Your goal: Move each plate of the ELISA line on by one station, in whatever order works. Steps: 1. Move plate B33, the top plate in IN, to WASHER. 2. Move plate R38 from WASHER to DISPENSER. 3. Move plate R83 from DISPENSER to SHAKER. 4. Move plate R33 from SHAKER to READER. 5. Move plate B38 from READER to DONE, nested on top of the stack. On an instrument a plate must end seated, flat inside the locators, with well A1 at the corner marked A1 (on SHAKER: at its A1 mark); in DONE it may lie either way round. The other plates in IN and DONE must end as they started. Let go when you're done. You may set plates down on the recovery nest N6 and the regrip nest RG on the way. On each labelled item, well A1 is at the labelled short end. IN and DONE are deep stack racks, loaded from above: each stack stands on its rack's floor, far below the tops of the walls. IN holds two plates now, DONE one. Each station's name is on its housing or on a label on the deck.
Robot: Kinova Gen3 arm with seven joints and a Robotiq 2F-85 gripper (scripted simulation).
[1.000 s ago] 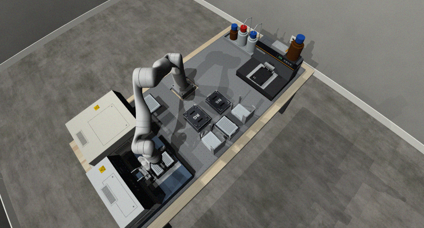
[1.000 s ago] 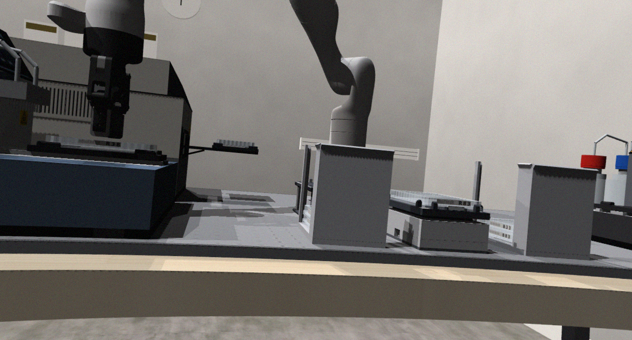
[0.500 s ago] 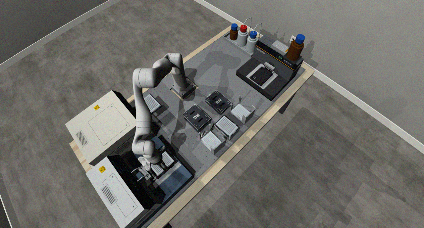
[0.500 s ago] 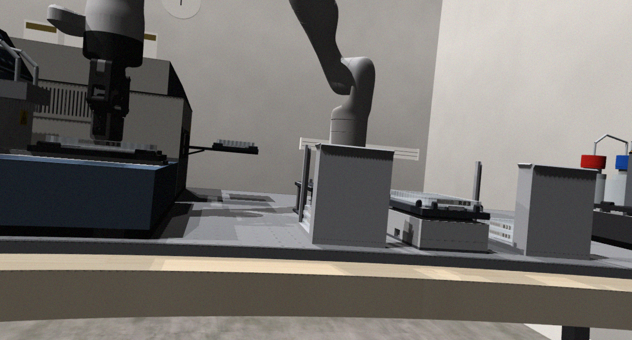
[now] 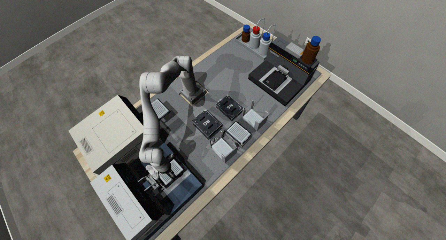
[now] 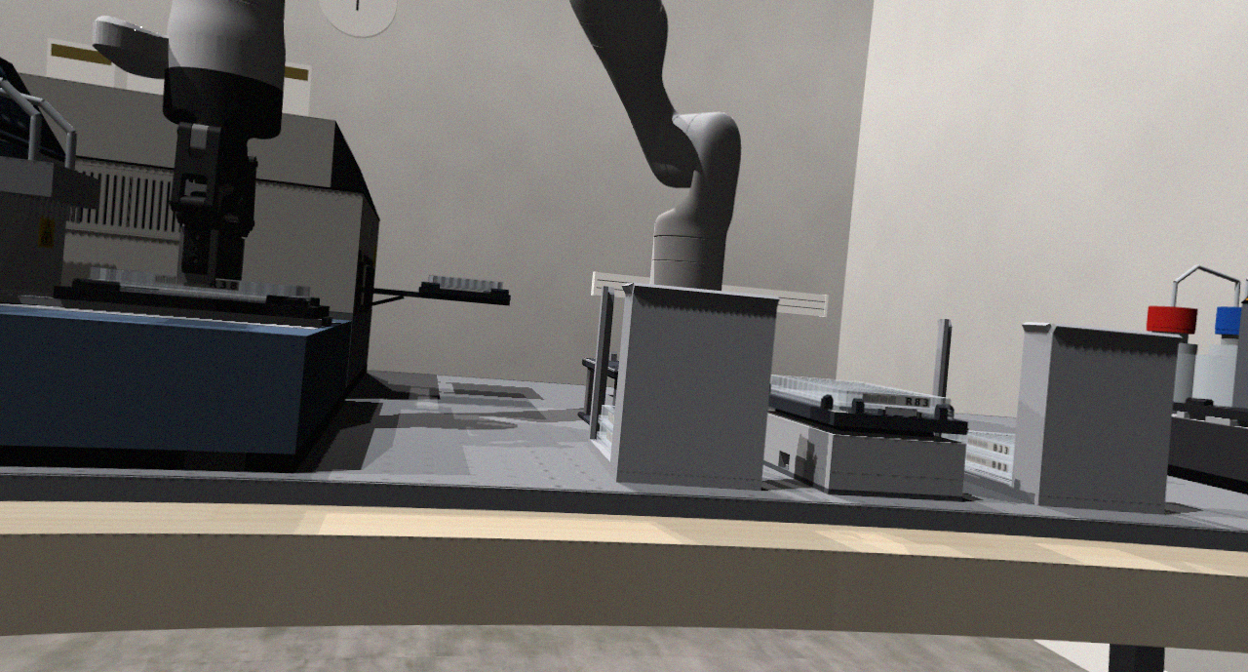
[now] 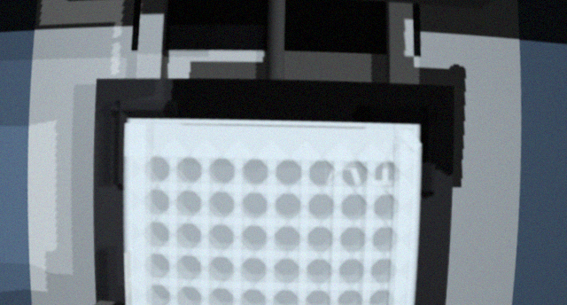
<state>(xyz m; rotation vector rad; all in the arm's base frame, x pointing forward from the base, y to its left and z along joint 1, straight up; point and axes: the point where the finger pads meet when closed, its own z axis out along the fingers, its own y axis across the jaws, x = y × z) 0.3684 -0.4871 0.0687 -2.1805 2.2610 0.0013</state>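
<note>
The plate R38 is 1 cm below my hand. From my hand the other things lie so: washer manifold (10 cm to the right, 5 cm above); then RG nest (9 cm behind, 37 cm to the left, 5 cm below); then plate B38 (11 cm ahead, 33 cm to the left, 8 cm below).
</note>
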